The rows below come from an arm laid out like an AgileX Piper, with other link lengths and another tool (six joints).
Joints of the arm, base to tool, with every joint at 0 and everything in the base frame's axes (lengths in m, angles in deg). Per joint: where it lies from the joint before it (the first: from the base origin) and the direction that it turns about. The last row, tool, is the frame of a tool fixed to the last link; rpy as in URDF.
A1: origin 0 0 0.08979 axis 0 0 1
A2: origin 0 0 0 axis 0 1 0
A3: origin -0.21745 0 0.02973 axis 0 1 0
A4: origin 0.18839 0 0.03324 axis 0.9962 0 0.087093
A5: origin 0 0 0 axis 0 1 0
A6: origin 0.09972 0 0.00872 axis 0.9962 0 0.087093
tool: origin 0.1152 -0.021 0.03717 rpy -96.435 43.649 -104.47
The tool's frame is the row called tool.
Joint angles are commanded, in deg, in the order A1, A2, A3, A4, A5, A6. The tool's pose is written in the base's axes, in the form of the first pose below.
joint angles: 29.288, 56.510, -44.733, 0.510, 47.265, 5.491
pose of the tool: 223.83, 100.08, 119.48, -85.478, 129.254, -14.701
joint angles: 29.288, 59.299, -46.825, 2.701, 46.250, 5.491
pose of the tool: 230.31, 109.87, 121.64, -84.455, 129.687, -11.867
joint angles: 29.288, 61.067, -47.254, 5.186, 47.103, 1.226
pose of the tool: 227.25, 117.51, 114.66, -89.179, 128.698, -10.810
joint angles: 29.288, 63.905, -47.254, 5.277, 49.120, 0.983
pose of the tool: 222.32, 115.75, 97.36, -92.622, 132.169, -10.307
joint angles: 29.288, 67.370, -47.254, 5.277, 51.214, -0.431
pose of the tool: 216.22, 113.67, 78.28, -97.842, 135.070, -10.287
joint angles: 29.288, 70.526, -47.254, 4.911, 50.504, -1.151
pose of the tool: 218.08, 113.76, 66.29, -100.310, 136.215, -10.827
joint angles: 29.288, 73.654, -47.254, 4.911, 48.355, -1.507
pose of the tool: 223.36, 116.31, 56.60, -101.152, 136.788, -10.960
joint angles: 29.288, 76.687, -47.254, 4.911, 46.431, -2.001
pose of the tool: 227.61, 118.40, 46.55, -102.260, 137.304, -11.122
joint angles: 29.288, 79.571, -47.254, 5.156, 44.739, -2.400
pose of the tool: 230.53, 120.41, 36.39, -103.196, 138.060, -10.904
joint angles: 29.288, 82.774, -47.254, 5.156, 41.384, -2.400
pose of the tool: 238.29, 123.69, 27.08, -102.810, 138.200, -11.168
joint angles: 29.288, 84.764, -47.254, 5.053, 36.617, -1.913
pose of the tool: 251.34, 128.93, 25.63, -100.125, 136.846, -11.820
